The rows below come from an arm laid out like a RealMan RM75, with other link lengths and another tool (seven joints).
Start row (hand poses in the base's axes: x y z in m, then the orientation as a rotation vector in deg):
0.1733 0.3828 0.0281 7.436 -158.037 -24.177
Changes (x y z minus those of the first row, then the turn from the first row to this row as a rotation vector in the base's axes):
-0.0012 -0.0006 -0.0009 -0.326 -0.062 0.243
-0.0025 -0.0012 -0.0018 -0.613 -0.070 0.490
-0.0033 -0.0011 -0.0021 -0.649 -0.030 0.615
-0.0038 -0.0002 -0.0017 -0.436 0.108 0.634
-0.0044 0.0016 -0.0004 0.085 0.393 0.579
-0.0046 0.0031 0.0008 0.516 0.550 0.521
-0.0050 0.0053 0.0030 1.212 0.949 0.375
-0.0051 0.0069 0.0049 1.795 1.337 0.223
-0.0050 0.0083 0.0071 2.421 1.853 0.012
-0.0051 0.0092 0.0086 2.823 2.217 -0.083
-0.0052 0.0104 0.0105 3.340 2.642 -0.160
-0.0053 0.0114 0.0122 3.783 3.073 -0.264
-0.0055 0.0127 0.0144 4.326 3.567 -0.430
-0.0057 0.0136 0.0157 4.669 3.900 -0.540
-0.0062 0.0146 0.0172 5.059 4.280 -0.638
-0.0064 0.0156 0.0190 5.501 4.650 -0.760
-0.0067 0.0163 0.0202 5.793 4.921 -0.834
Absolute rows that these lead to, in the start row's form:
0.1721 0.3822 0.0272 7.704 -158.111 -23.665
0.1708 0.3816 0.0263 7.975 -158.123 -23.203
0.1700 0.3817 0.0260 8.127 -158.067 -23.118
0.1695 0.3826 0.0264 8.172 -157.892 -23.402
0.1689 0.3844 0.0277 8.154 -157.532 -24.123
0.1687 0.3859 0.0289 8.142 -157.312 -24.726
0.1683 0.3881 0.0311 8.015 -156.818 -25.702
0.1682 0.3897 0.0330 7.854 -156.353 -26.522
0.1683 0.3911 0.0352 7.593 -155.760 -27.404
0.1682 0.3920 0.0367 7.472 -155.338 -27.954
0.1681 0.3932 0.0386 7.389 -154.827 -28.651
0.1680 0.3942 0.0403 7.251 -154.328 -29.250
0.1678 0.3955 0.0425 7.038 -153.753 -29.993
0.1676 0.3964 0.0438 6.891 -153.369 -30.461
0.1671 0.3974 0.0453 6.761 -152.924 -30.982
0.1669 0.3984 0.0471 6.614 -152.480 -31.579
0.1666 0.3991 0.0483 6.520 -152.158 -31.968

